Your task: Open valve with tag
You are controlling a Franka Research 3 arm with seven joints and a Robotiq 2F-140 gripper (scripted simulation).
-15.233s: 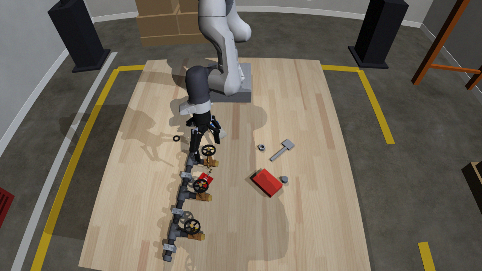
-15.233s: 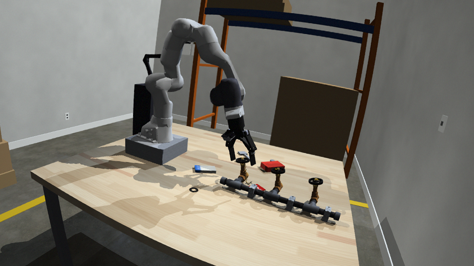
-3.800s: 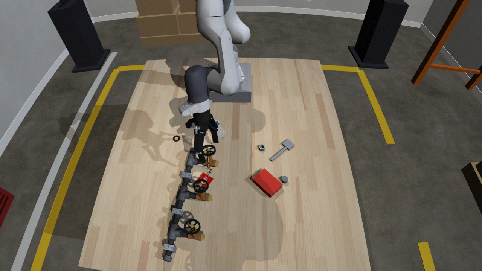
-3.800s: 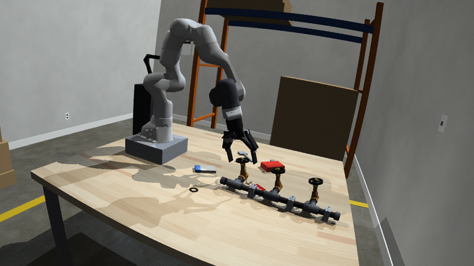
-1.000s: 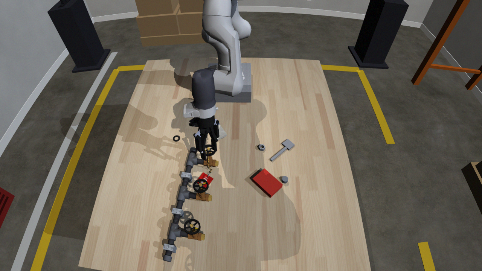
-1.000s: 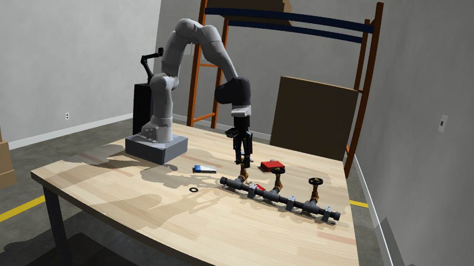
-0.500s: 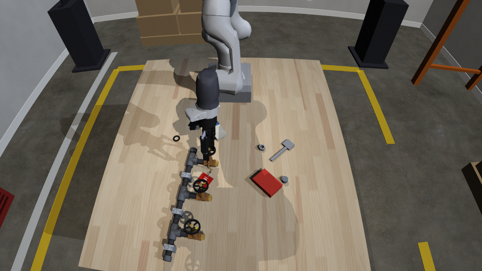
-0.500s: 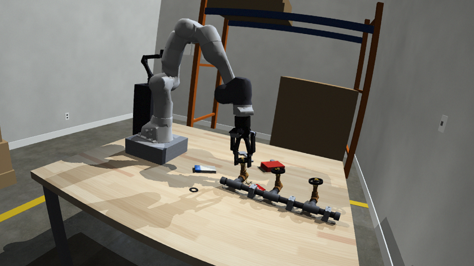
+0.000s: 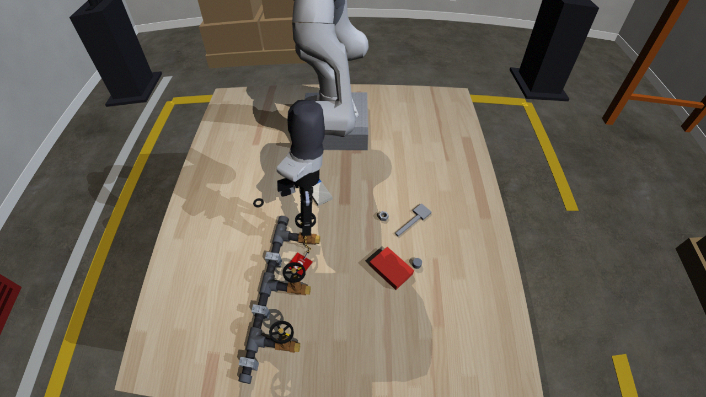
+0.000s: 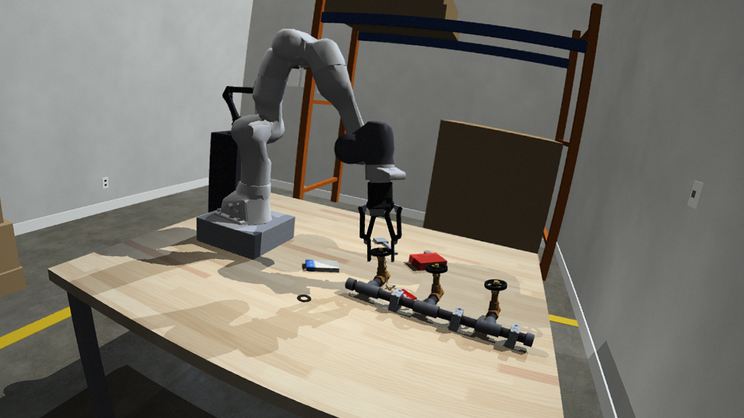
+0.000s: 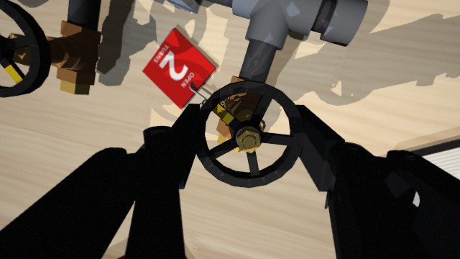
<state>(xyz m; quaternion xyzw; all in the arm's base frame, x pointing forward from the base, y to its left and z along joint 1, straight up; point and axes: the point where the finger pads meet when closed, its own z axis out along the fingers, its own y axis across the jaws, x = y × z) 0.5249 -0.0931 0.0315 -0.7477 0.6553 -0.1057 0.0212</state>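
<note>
Now: hand 9 cm short of the red tag, 2 cm to the left of it and 12 cm above it. From my hand the other things lie so: blue-and-white box: 20 cm behind, 3 cm to the left, 11 cm below; then nut: 8 cm behind, 26 cm to the left, 11 cm below; then black washer: 16 cm behind, 20 cm to the right, 12 cm below.
</note>
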